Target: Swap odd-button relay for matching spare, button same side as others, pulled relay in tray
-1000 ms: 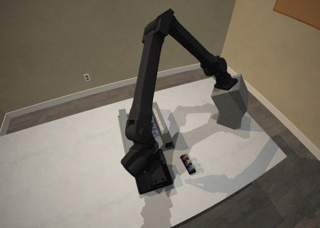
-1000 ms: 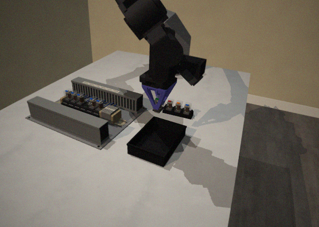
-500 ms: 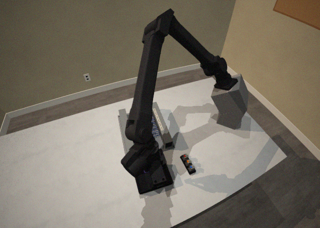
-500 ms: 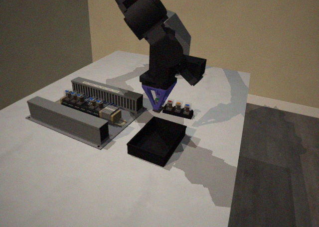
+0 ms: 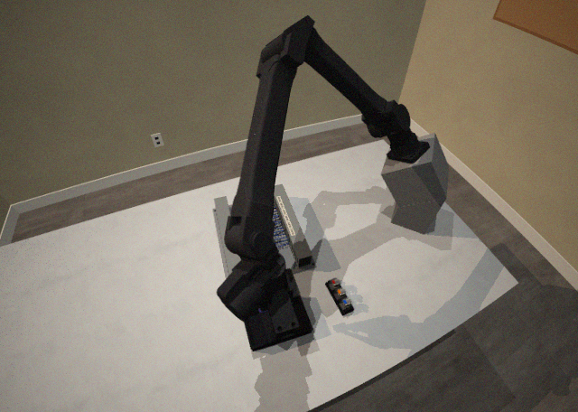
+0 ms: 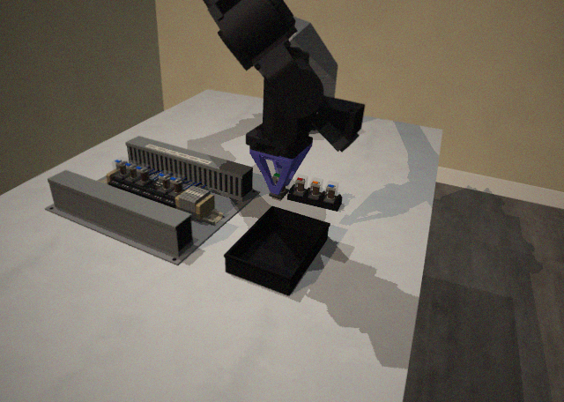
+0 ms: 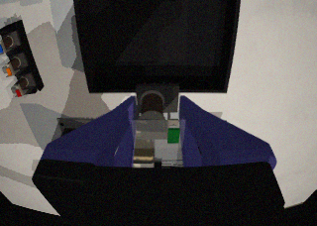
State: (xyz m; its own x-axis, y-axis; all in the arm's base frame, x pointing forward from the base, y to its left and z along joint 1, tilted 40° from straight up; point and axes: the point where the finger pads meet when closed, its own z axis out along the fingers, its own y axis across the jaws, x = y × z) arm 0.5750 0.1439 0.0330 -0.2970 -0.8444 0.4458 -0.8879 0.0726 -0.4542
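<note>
Right now my hand is 1 cm to the right of the black tray and 12 cm above it.
</note>
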